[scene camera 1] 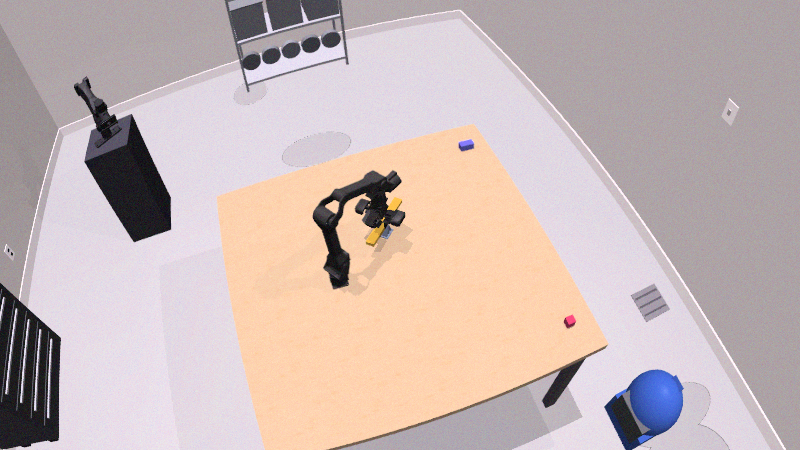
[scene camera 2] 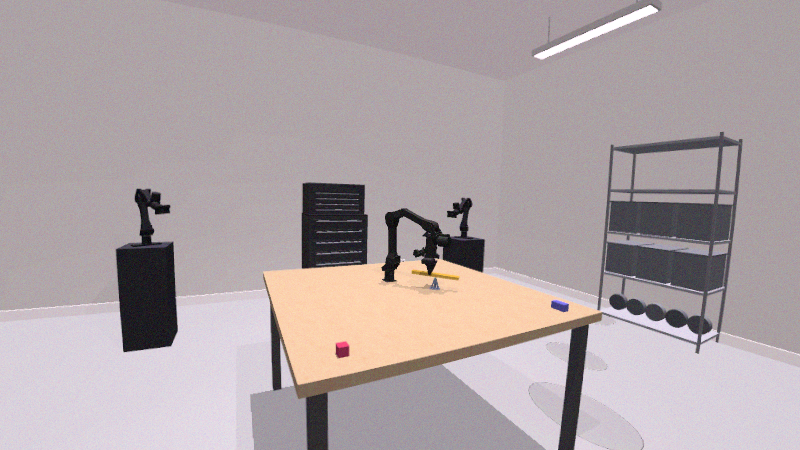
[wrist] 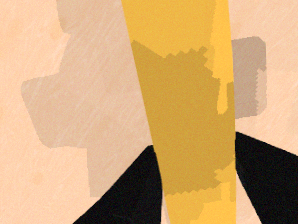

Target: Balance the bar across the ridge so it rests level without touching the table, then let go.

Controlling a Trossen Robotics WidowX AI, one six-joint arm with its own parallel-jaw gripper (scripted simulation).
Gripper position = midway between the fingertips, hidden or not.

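My gripper (scene camera 1: 381,226) (wrist: 193,147) is carrying a bar (wrist: 184,65).
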